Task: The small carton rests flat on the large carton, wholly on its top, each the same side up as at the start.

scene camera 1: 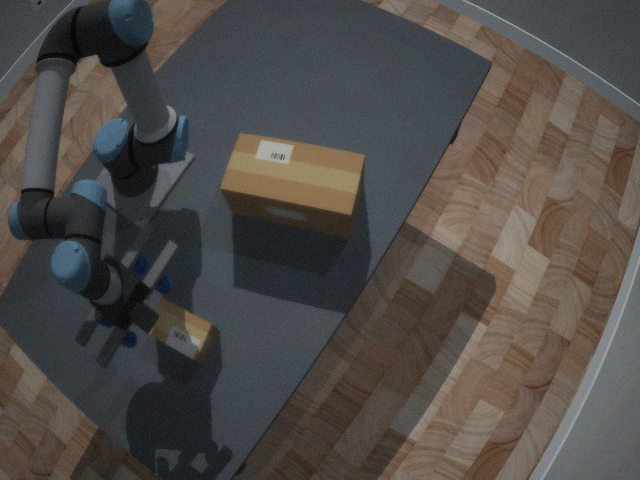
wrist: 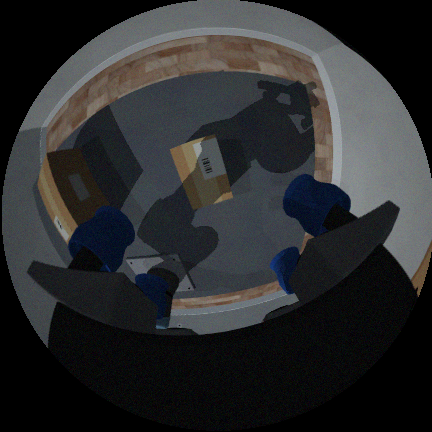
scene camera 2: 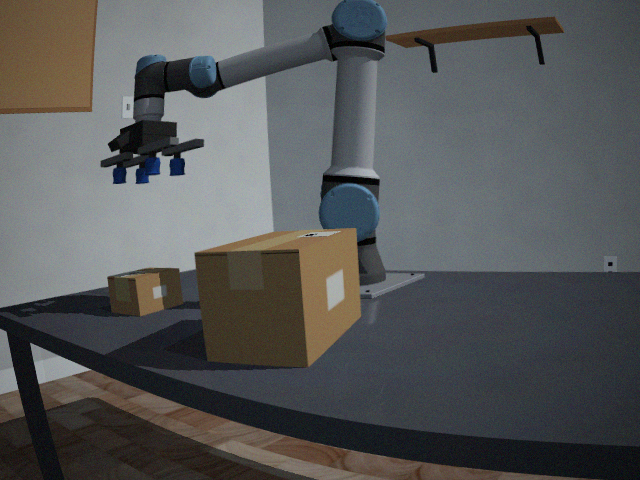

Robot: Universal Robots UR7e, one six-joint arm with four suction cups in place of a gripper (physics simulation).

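Where they show: hand, tool point: point(wrist: 214, 251) point(scene camera 2: 147, 178); arm's base, link origin: point(scene camera 1: 135, 172).
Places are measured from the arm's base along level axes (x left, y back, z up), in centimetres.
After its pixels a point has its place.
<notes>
The small carton point(scene camera 1: 182, 330) @[x -23.6, y -43.3, z 7.0 cm] point(scene camera 2: 145, 291) @[x -18.3, y -45.5, z 3.8 cm] point(wrist: 202, 172) @[x -24.1, y -42.1, z 7.0 cm] rests flat on the table, label side up, apart from the large carton. The large carton point(scene camera 1: 293, 180) @[x 18.4, y -44.9, z 14.5 cm] point(scene camera 2: 253, 310) @[x 26.5, y -56.7, z 6.8 cm] point(wrist: 75, 185) @[x 13.4, y -46.5, z 7.8 cm] stands on the table with its taped, labelled top up; its top is bare. My gripper point(scene camera 1: 135, 302) @[x -24.8, y -38.4, z 27.1 cm] point(scene camera 2: 148, 173) has four blue suction cups pointing down and holds nothing, so it is open. It hangs well above the table, over the area beside the small carton. In scene camera 1 the gripper hides a corner of the small carton. In the wrist view the cups show along the lower part, and one covers part of the large carton.
The dark table point(scene camera 1: 330, 67) @[x 59.0, y -25.0, z -0.9 cm] point(scene camera 2: 491, 351) @[x 53.0, y -39.9, z -0.9 cm] carries the arm's base plate point(scene camera 1: 175, 180) @[x 5.3, y -12.8, z -0.2 cm] point(scene camera 2: 398, 285) @[x 13.1, y -1.1, z -0.3 cm] point(wrist: 186, 272) @[x -11.8, y -2.4, z -0.7 cm], behind the large carton in scene camera 2. A wall shelf point(scene camera 2: 480, 31) is at the upper right and a brown board point(scene camera 2: 46, 51) at the upper left.
</notes>
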